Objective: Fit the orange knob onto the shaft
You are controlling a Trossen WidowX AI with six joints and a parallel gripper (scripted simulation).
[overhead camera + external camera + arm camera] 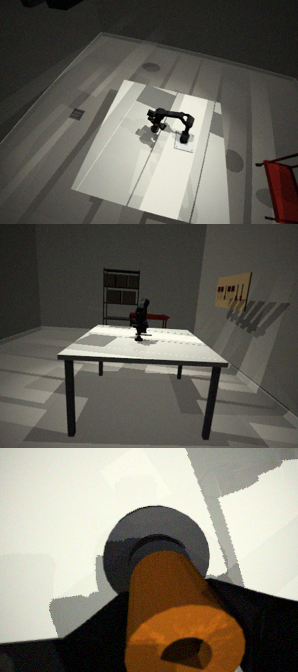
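Now: the orange knob 2 cm above my gripper tip. The rest, counted from my gripper tip: dark round pedestal: 4 cm below.
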